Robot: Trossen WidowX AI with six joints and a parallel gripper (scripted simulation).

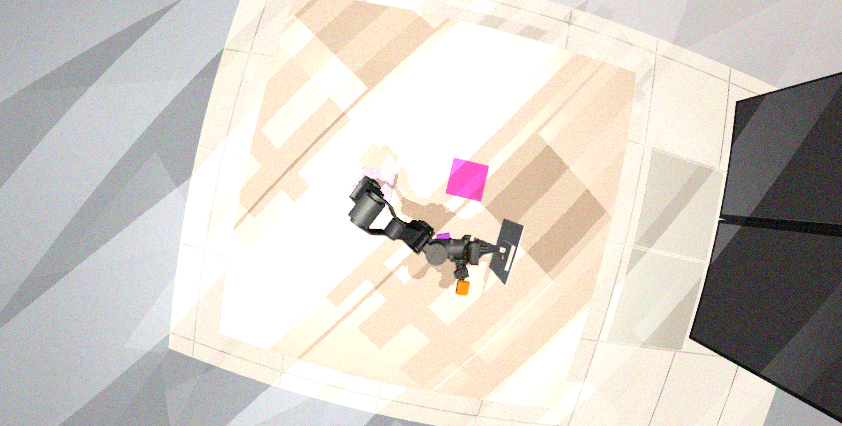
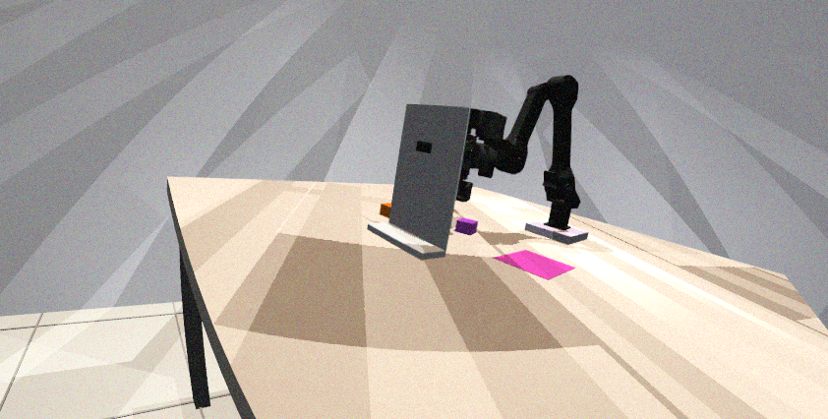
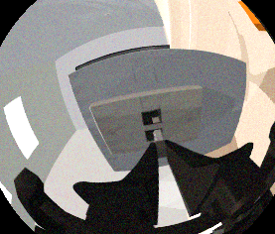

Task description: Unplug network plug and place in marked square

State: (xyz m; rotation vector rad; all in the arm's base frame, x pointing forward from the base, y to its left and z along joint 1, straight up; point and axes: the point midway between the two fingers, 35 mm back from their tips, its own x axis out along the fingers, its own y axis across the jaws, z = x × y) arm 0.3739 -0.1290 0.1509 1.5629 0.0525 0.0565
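My gripper tip is now 90 mm past the magenta marked square, 190 mm to the right of it and 170 mm above it. From my gripper tip the other things lie so: grey upright panel 30 mm ahead, 10 mm to the right, 60 mm below; then network plug 10 mm ahead.
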